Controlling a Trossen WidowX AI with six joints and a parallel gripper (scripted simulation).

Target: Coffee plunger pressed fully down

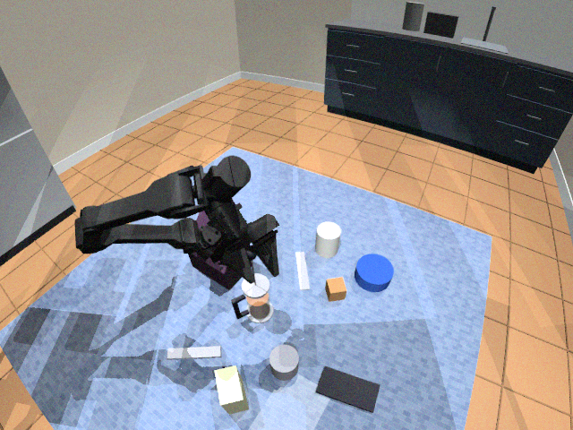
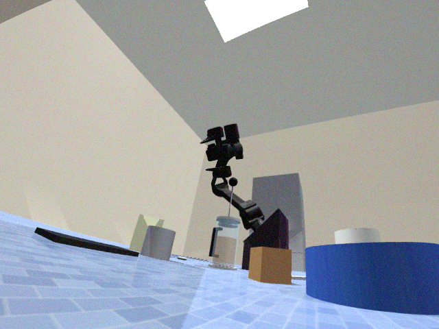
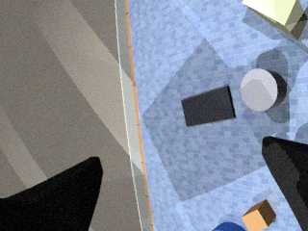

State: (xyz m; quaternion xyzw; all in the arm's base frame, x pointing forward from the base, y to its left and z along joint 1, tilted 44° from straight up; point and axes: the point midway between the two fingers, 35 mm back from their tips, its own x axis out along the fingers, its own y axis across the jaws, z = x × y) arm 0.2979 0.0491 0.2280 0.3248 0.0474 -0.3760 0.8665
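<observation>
The coffee press lies 19 cm below my gripper tip, 10 cm behind it and 6 cm to the left of it. Also, from my gripper tip: orange cube (30 cm below, 24 cm to the left, 7 cm ahead); dark slab (32 cm below, 23 cm ahead); yellow block (27 cm below, 16 cm to the right).
</observation>
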